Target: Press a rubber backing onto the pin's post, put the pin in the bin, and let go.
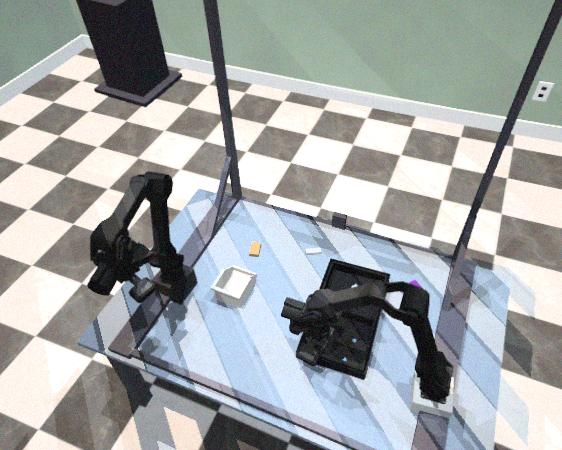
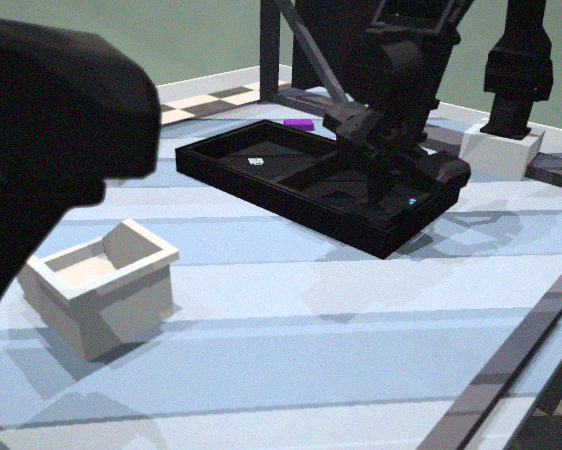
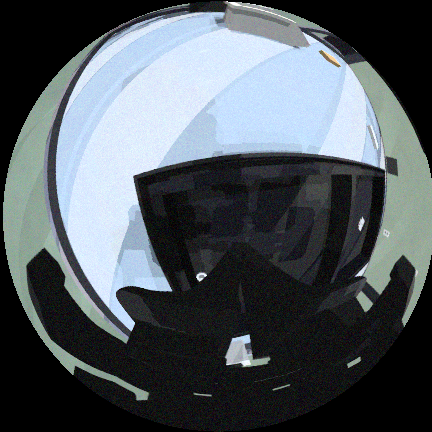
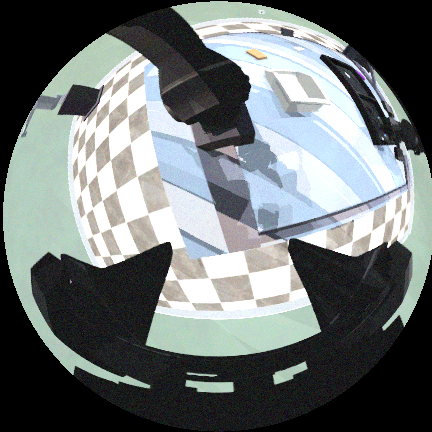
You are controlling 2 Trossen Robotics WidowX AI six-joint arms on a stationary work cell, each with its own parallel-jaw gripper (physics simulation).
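Frame: origin at the left arm's base, x ahead, y left, z up, level; millimetres.
Seen in the pictures: left gripper, between the fingertips: (image 1: 320, 342) (image 2: 373, 203) (image 3: 238, 247) (image 4: 379, 128); right gripper, between the fingertips: (image 1: 129, 287) (image 4: 232, 247); left arm's base, origin of its link: (image 1: 433, 389) (image 2: 505, 131) (image 3: 228, 366); right arm's base, origin of its link: (image 1: 172, 274) (image 4: 217, 113).
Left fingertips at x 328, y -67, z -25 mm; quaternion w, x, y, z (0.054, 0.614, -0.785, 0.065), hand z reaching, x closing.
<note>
Pixels of each thing's top centre, then the offset from my left fingertips to it. "pt": a spot on its surface instead.
- black two-part tray, centre of its top: (image 3: 343, 250) (image 2: 312, 162) (image 1: 346, 310) 129 mm right, 54 mm back, 4 mm up
- small white ring-like piece, centre of its top: (image 3: 201, 279) 37 mm left, 41 mm back, 22 mm down
- small white piece, centre of its top: (image 2: 256, 156) (image 3: 363, 225) (image 1: 355, 286) 244 mm right, 65 mm back, 19 mm down
- pale bin, a spot on its surface: (image 2: 135, 305) (image 4: 307, 106) pt 74 mm right, 324 mm ahead, 0 mm up
- orange block, centre of its top: (image 4: 256, 52) (image 1: 255, 247) 318 mm right, 316 mm ahead, 19 mm down
- thin white piece, centre of its top: (image 2: 121, 171) (image 3: 374, 136) (image 1: 313, 250) 364 mm right, 108 mm ahead, 23 mm down
- purple block, centre of its top: (image 2: 298, 121) (image 1: 416, 287) 295 mm right, 262 mm back, 20 mm down
A black two-part tray (image 1: 386, 280) (image 2: 300, 215) lies under my left gripper (image 1: 328, 345) (image 2: 378, 196) (image 3: 240, 245), which is shut and empty, its tips low over the nearer compartment. A small white ring-like piece (image 3: 201, 276) lies in that compartment beside the fingertips. Small blue spots, one blue piece (image 1: 354, 340) and another blue piece (image 2: 412, 201), show there too. A small white piece (image 1: 354, 285) (image 2: 255, 161) (image 3: 361, 223) lies in the other compartment. Which is pin or backing I cannot tell. The pale bin (image 1: 234, 284) (image 2: 135, 305) (image 4: 300, 106) stands apart. My right gripper (image 4: 232, 247) is open and empty.
An orange block (image 1: 255, 248) (image 3: 330, 58) (image 4: 256, 54) and a thin white piece (image 1: 313, 250) (image 3: 373, 136) (image 4: 299, 48) lie behind the bin. A purple block (image 1: 415, 284) (image 2: 298, 124) lies beyond the tray. Dark frame posts rise at the table edges.
</note>
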